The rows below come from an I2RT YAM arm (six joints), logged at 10 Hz.
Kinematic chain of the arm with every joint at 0, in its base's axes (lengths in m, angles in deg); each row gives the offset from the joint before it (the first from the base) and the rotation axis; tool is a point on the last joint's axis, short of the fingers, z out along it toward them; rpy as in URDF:
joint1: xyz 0 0 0.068 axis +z
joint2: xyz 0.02 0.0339 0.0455 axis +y
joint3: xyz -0.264 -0.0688 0 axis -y
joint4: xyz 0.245 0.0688 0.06 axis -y
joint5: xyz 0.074 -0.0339 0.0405 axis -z
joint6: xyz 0.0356 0 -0.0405 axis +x
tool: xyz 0 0 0 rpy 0 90 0
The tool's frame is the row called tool.
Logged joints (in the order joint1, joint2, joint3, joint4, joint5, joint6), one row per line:
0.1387, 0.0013, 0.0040, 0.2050, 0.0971, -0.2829
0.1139, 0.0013, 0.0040, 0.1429, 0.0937, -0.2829
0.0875, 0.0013, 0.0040, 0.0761, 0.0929, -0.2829
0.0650, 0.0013, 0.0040, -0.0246, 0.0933, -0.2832
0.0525, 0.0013, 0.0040, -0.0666, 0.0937, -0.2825
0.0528, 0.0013, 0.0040, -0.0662, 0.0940, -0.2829
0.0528, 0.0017, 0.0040, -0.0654, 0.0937, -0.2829
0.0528, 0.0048, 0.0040, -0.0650, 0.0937, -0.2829
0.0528, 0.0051, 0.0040, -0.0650, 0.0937, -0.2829
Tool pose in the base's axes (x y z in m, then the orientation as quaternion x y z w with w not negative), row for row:
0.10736, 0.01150, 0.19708, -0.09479, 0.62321, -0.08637, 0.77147
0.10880, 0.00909, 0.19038, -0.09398, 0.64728, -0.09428, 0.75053
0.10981, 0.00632, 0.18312, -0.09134, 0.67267, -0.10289, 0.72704
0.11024, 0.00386, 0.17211, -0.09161, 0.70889, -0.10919, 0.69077
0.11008, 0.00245, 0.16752, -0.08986, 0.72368, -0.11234, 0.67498
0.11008, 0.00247, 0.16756, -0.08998, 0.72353, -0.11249, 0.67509
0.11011, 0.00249, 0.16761, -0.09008, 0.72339, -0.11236, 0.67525
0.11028, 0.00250, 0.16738, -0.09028, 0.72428, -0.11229, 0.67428
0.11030, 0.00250, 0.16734, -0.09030, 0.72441, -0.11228, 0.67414
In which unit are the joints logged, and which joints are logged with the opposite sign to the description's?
The joints are logged in radians. Opposite sign: none.
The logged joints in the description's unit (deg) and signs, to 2 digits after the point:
7.95, 0.07, 0.23, 11.75, 5.56, -16.21
6.53, 0.07, 0.23, 8.19, 5.37, -16.21
5.01, 0.07, 0.23, 4.36, 5.32, -16.21
3.72, 0.07, 0.23, -1.41, 5.35, -16.23
3.01, 0.07, 0.23, -3.82, 5.37, -16.19
3.03, 0.07, 0.23, -3.79, 5.39, -16.21
3.03, 0.10, 0.23, -3.75, 5.37, -16.21
3.03, 0.28, 0.23, -3.72, 5.37, -16.21
3.03, 0.29, 0.23, -3.72, 5.37, -16.21

